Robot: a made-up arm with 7 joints. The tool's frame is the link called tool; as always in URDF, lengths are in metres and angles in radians. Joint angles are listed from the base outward.
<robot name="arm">
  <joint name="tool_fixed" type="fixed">
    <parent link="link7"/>
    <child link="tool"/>
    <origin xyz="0 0 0" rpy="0 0 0"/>
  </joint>
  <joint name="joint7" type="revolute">
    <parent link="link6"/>
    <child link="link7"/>
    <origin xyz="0.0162 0.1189 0.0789" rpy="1.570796 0 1.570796"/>
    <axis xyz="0 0 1"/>
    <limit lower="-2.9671" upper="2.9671"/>
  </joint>
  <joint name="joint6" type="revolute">
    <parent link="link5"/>
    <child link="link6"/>
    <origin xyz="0 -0.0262 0.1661" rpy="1.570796 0 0"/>
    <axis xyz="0 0 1"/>
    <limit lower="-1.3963" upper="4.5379"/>
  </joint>
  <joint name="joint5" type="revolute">
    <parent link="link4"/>
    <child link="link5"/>
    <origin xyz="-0.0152 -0.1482 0.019" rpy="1.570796 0 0"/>
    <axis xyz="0 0 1"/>
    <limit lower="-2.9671" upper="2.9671"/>
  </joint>
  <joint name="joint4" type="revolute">
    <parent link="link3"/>
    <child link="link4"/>
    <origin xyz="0.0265 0.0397 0.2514" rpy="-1.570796 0 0"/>
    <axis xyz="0 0 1"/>
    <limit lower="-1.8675" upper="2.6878"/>
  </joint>
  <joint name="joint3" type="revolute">
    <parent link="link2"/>
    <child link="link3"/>
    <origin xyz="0 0.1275 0.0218" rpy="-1.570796 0 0"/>
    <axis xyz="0 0 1"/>
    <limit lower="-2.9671" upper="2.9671"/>
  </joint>
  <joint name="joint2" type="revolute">
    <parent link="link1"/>
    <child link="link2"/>
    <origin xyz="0 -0.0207 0.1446" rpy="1.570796 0 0"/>
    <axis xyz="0 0 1"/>
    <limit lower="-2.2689" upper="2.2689"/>
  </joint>
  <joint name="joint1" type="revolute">
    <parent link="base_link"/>
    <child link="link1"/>
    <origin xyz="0 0 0.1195" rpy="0 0 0"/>
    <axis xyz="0 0 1"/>
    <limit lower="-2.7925" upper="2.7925"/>
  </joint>
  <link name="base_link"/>
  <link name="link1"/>
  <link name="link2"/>
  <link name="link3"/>
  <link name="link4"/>
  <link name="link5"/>
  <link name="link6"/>
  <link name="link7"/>
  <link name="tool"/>
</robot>
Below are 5 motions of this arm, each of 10 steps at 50 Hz.
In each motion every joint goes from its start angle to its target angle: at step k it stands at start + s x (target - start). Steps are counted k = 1, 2, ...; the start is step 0. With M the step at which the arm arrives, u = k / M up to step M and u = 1 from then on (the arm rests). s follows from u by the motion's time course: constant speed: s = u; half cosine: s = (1 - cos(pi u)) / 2; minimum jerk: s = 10 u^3 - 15 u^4 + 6 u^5.
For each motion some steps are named. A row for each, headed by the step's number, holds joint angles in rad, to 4 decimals.
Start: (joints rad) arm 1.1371 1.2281 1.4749 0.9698 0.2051 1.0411 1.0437
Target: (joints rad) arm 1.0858 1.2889 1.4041 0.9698 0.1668 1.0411 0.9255
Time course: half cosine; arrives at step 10
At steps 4, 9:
4: 1.1194 1.2491 1.4504 0.9698 0.1919 1.0411 1.0029
9: 1.0871 1.2874 1.4058 0.9698 0.1677 1.0411 0.9284

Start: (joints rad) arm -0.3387 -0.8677 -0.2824 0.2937 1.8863 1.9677 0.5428
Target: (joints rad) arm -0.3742 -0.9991 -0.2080 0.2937 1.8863 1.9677 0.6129
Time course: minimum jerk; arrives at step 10
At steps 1, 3, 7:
1: -0.3390 -0.8688 -0.2818 0.2937 1.8863 1.9677 0.5434
3: -0.3445 -0.8891 -0.2703 0.2937 1.8863 1.9677 0.5542
7: -0.3684 -0.9777 -0.2201 0.2937 1.8863 1.9677 0.6015

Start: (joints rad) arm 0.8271 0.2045 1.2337 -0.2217 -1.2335 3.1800 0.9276
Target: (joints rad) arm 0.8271 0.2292 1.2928 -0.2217 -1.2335 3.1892 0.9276
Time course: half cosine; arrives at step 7
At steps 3, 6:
3: 0.8271 0.2141 1.2567 -0.2217 -1.2335 3.1836 0.9276
6: 0.8271 0.2280 1.2899 -0.2217 -1.2335 3.1887 0.9276

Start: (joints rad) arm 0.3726 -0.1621 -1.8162 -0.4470 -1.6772 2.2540 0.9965
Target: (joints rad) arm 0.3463 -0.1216 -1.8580 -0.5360 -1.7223 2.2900 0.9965
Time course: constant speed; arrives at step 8
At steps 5, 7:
5: 0.3562 -0.1368 -1.8423 -0.5026 -1.7054 2.2765 0.9965
7: 0.3496 -0.1267 -1.8528 -0.5249 -1.7167 2.2855 0.9965

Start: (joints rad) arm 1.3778 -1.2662 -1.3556 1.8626 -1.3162 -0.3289 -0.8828
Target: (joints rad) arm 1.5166 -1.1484 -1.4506 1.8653 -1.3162 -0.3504 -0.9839
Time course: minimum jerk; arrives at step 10
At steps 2, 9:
2: 1.3858 -1.2594 -1.3611 1.8628 -1.3162 -0.3301 -0.8887
9: 1.5154 -1.1494 -1.4498 1.8653 -1.3162 -0.3502 -0.9830

